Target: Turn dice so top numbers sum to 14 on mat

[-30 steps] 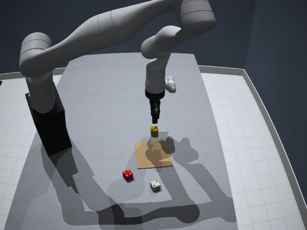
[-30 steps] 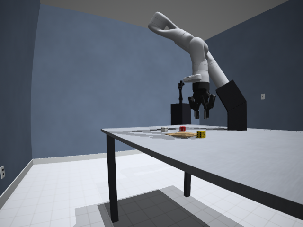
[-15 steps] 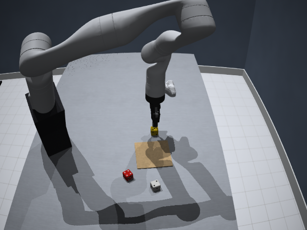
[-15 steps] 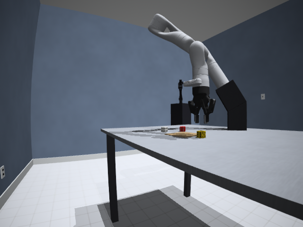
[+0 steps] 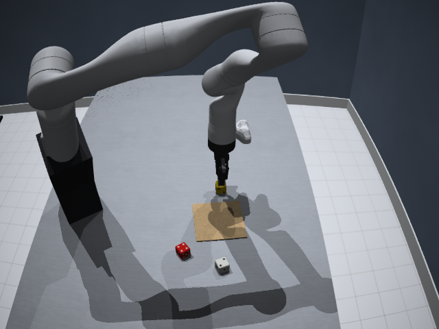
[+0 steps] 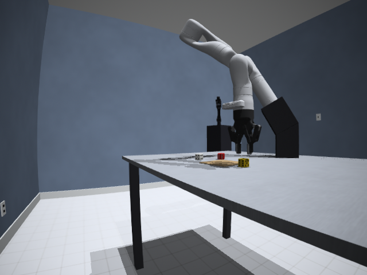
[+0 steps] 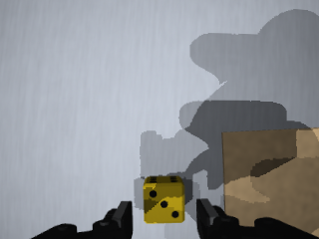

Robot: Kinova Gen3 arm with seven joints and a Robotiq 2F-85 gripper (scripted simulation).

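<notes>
My hand is 5 cm above the yellow die. Round my hand: tan mat (3 cm behind, 12 cm to the right, 6 cm below); then red die (15 cm behind, 22 cm to the right, 5 cm below); then white die (6 cm behind, 28 cm to the right, 5 cm below).
</notes>
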